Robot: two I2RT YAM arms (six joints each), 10 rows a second.
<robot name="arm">
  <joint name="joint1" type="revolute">
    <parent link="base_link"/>
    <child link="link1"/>
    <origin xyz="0 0 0.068"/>
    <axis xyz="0 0 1"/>
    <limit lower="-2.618" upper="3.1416"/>
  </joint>
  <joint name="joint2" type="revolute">
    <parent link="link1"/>
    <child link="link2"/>
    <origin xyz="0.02 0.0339 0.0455"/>
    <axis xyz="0 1 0"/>
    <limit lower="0" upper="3.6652"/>
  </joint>
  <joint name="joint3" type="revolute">
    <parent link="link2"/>
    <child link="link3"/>
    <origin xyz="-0.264 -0.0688 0"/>
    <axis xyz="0 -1 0"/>
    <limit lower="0" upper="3.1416"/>
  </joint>
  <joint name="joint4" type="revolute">
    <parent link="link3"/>
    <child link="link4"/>
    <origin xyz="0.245 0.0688 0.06"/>
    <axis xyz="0 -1 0"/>
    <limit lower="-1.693" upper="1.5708"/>
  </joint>
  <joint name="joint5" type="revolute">
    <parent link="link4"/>
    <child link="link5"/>
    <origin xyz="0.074 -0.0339 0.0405"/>
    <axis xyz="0 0 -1"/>
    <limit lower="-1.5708" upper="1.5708"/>
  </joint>
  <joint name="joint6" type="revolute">
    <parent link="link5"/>
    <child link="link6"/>
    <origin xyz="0.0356 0 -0.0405"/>
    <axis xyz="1 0 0"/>
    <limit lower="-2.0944" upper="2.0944"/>
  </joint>
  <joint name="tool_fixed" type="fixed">
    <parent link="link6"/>
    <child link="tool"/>
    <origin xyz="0 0 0" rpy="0 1.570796 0"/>
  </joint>
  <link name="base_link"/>
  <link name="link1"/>
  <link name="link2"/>
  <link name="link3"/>
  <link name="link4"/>
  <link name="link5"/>
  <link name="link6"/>
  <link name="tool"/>
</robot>
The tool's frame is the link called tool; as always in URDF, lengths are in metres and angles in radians.
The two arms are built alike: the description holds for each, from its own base.
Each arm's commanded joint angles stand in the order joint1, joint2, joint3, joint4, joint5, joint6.
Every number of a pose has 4 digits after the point. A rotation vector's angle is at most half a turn.
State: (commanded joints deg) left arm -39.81 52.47 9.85 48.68 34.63 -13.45; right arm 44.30 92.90 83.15 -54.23 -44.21 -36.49
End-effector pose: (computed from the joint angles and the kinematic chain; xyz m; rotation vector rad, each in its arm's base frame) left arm 0.1275 -0.1326 0.2120 0.8563 1.3547 -1.1766; right arm 0.2179 0.2473 0.3054 -1.8323 1.7846 1.0720
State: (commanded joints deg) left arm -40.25 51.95 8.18 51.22 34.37 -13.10; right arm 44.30 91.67 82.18 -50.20 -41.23 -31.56
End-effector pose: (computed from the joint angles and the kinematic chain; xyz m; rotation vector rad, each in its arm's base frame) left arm 0.1230 -0.1305 0.2086 0.8596 1.3244 -1.1732; right arm 0.2199 0.2473 0.3092 -1.7501 1.8284 1.0170
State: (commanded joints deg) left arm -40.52 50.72 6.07 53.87 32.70 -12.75; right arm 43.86 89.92 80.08 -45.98 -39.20 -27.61
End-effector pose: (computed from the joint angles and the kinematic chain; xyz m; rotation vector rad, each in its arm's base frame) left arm 0.1182 -0.1263 0.2050 0.8383 1.2952 -1.1510; right arm 0.2212 0.2437 0.3107 -1.6681 1.8537 0.9816
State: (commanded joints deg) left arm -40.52 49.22 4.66 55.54 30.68 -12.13; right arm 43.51 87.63 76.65 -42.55 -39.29 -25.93
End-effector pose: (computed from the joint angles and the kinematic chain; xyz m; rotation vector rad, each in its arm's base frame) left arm 0.1151 -0.1223 0.2042 0.8101 1.2669 -1.1182; right arm 0.2176 0.2376 0.3078 -1.6289 1.8459 0.9856
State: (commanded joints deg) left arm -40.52 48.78 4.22 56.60 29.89 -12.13; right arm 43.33 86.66 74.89 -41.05 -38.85 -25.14
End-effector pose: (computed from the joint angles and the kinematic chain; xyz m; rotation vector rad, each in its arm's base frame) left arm 0.1141 -0.1209 0.2048 0.7957 1.2513 -1.1087; right arm 0.2161 0.2346 0.3048 -1.6103 1.8525 0.9783
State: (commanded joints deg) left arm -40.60 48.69 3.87 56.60 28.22 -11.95; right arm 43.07 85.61 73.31 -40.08 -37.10 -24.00
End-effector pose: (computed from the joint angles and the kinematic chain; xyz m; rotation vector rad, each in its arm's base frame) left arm 0.1143 -0.1201 0.2032 0.7737 1.2622 -1.0889; right arm 0.2151 0.2304 0.3021 -1.5813 1.8809 0.9457
